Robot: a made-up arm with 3 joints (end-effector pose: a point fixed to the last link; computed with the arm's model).
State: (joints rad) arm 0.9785 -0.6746 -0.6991
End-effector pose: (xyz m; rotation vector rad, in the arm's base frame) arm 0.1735 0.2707 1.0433 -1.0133 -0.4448 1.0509
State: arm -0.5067 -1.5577 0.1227
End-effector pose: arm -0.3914 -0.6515 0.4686 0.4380 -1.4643 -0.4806
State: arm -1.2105 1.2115 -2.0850
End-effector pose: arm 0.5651 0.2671 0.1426 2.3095 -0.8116 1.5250
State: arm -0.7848 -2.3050 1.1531
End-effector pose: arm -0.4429 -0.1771 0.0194 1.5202 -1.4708 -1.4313
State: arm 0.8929 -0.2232 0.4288
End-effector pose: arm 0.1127 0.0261 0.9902 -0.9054 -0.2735 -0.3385
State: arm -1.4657 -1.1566 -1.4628
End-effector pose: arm -0.1225 -0.8714 0.2165 0.3434 -1.9060 0.1509
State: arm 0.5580 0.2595 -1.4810
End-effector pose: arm 0.6733 -0.1151 0.6721 -0.0614 0.1590 1.3426
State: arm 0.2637 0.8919 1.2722
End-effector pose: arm 0.3506 -0.2797 0.6655 -0.9202 1.0244 -1.2266
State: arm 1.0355 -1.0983 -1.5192
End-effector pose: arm -0.0822 0.5432 0.9212 -1.2602 -0.4316 2.1075
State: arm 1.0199 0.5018 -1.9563
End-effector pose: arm 0.7033 -0.0093 0.4900 -0.0295 0.6001 1.5289
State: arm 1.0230 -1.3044 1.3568
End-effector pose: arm -0.4526 0.0414 0.7041 -0.2636 -1.2020 -0.6437
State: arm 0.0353 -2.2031 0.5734
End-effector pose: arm -0.4835 -0.4778 0.3741 0.4499 -1.9916 -0.3413
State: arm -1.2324 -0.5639 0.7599
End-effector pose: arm -0.1114 -0.6415 0.1197 1.2371 0.1638 -0.8323
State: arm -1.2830 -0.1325 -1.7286
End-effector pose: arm 0.5431 -0.6043 0.3411 1.0631 -1.5792 1.0427
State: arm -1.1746 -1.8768 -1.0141
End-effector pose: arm -0.5569 -0.6726 0.2574 -0.1504 -1.9972 -0.3573
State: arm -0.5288 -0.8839 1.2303
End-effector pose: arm -0.3179 -0.5175 0.5497 0.7671 -0.1287 -1.2385
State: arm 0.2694 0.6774 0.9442
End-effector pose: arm 0.3109 -0.3429 0.7176 -0.6649 0.8019 -0.9488
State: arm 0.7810 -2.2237 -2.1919
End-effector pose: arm -0.7507 0.1313 0.5420 1.6982 0.7295 -1.7481
